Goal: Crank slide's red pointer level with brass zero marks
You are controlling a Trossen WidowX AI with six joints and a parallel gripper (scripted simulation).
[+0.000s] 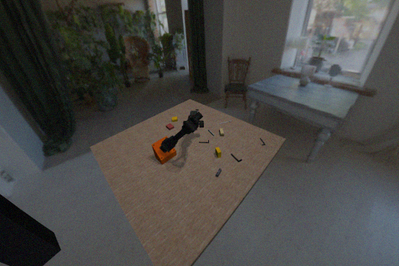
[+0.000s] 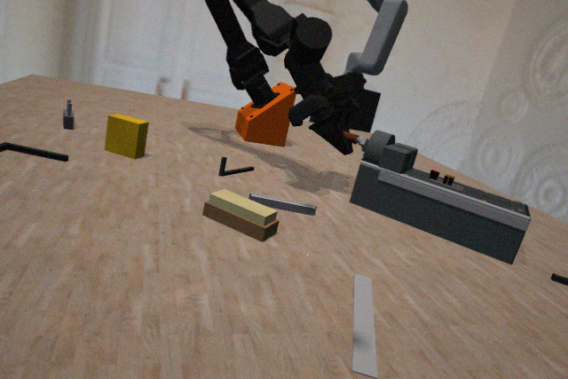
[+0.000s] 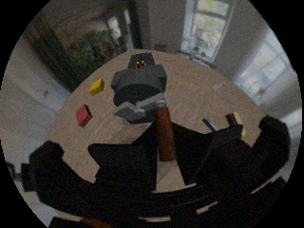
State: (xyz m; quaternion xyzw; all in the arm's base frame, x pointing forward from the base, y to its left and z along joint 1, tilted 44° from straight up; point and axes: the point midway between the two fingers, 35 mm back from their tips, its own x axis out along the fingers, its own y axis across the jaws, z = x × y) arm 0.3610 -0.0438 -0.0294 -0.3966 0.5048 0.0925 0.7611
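My gripper tip is 100 mm to the right of the red pointer, 100 mm short of it and 10 mm below it. From my gripper tip the other things lie so: tan-and-brown block (230 mm to the right, 120 mm ahead, 60 mm below); then brown crank handle (30 mm above, 10 mm to the right, 10 mm behind); then grey bar (150 mm to the right, 70 mm below, 70 mm ahead).
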